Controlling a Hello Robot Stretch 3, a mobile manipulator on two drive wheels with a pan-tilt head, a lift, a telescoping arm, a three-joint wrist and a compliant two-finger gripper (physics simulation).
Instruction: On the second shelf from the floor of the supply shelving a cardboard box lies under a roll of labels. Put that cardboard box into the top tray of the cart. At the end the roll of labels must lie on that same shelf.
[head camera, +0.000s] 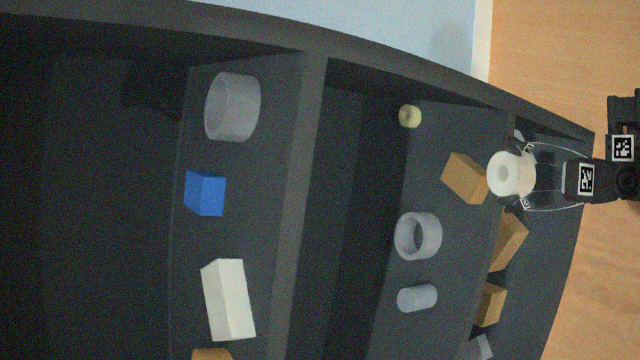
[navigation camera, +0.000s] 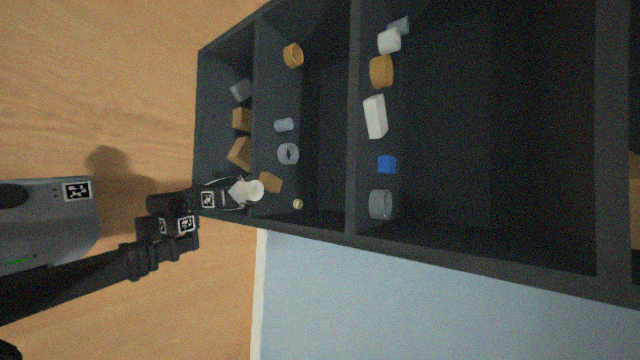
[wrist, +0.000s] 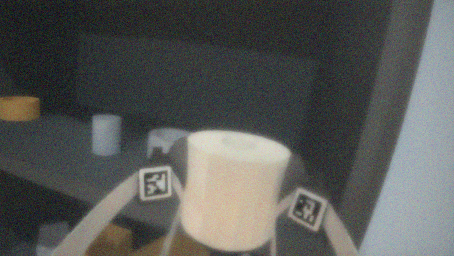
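Pixels of known places: gripper, fingertip midpoint: (head camera: 501, 174) (navigation camera: 255, 189) (wrist: 235, 163); robot's base, origin of the base link: (navigation camera: 5, 194).
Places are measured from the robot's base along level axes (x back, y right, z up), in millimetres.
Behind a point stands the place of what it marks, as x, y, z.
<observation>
My gripper (head camera: 513, 175) @(30, 471, 651) (navigation camera: 244, 191) @(30, 471, 651) (wrist: 235, 163) @(30, 471, 651) is shut on the white roll of labels (head camera: 504, 173) @(31, 466, 649) (navigation camera: 254, 190) @(32, 466, 651) (wrist: 232, 200) @(30, 419, 649). It holds the roll upright, at the front edge of the second shelf in the head view. The cardboard box (head camera: 462, 175) @(28, 614, 583) (navigation camera: 271, 183) @(25, 605, 583) lies on the second shelf (head camera: 460, 130) @(122, 664, 533), just beyond the roll, with nothing on top of it. The roll covers a small part of the box's near end. The cart does not show in these views.
The second shelf also holds a small yellow roll (head camera: 410, 116) @(152, 792, 559) (navigation camera: 298, 204) @(155, 796, 558), a grey ring (head camera: 429, 236) @(-95, 698, 575) (navigation camera: 295, 154) @(-96, 786, 567) and a grey cylinder (head camera: 417, 298) @(-222, 691, 597) (navigation camera: 283, 125) @(-221, 691, 592). Brown boxes (head camera: 510, 242) @(-136, 743, 158) (head camera: 491, 305) @(-330, 785, 152) lie on the shelf below. The shelving's side panel (wrist: 385, 100) @(171, 532, 718) stands right of the gripper in the wrist view.
</observation>
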